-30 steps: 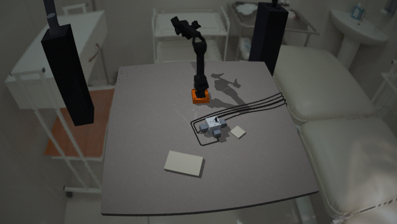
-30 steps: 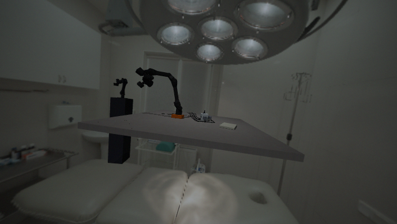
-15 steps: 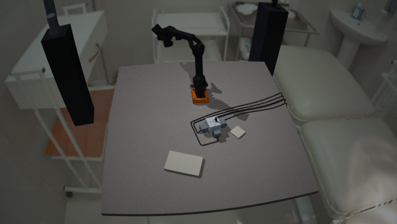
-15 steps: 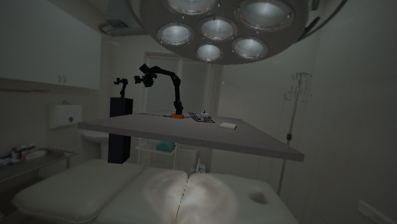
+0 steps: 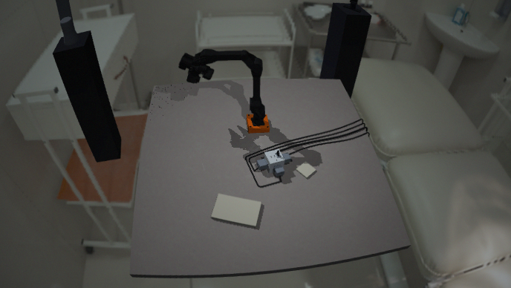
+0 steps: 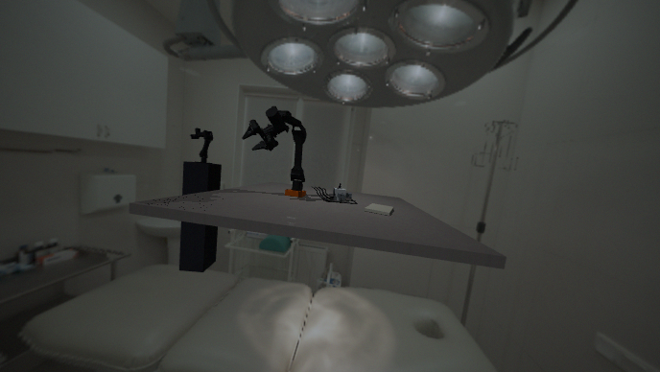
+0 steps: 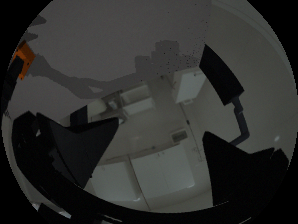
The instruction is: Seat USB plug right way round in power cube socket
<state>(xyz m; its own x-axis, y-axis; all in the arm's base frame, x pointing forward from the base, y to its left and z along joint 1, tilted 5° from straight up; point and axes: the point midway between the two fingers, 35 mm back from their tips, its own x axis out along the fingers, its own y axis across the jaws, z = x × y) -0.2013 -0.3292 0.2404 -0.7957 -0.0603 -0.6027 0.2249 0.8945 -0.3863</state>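
Now: gripper tip 52 cm short of the USB plug, 33 cm to the right of it and 19 cm above it. From my gripper tip the other things lie so: pale slab (74 cm ahead, 27 cm below, 8 cm to the left); then pale tile (59 cm ahead, 47 cm to the left, 28 cm below).
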